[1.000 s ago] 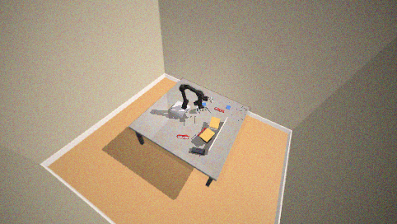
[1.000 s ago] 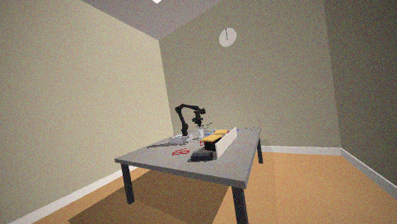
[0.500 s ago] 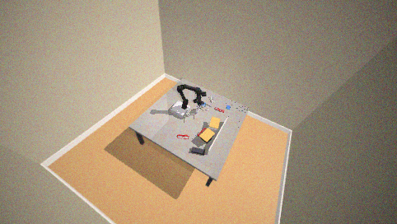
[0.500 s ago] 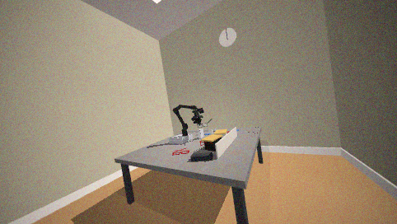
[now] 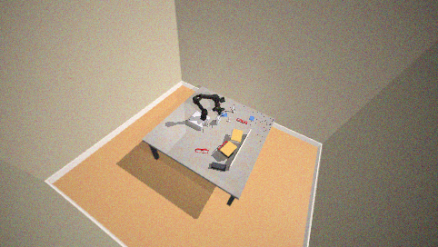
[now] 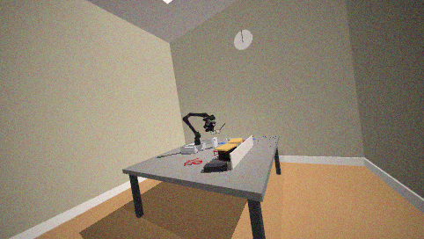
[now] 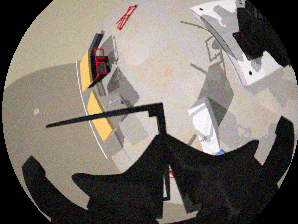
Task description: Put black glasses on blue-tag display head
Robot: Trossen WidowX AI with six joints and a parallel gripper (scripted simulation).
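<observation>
My gripper tip is now 130 mm above the white shape, 40 mm to the right of it and 30 mm past it. From my gripper tip the other things lie so: dark box 530 mm to the right, 320 mm ahead, 170 mm below; white upright divider 430 mm ahead, 200 mm to the right, 130 mm below.
</observation>
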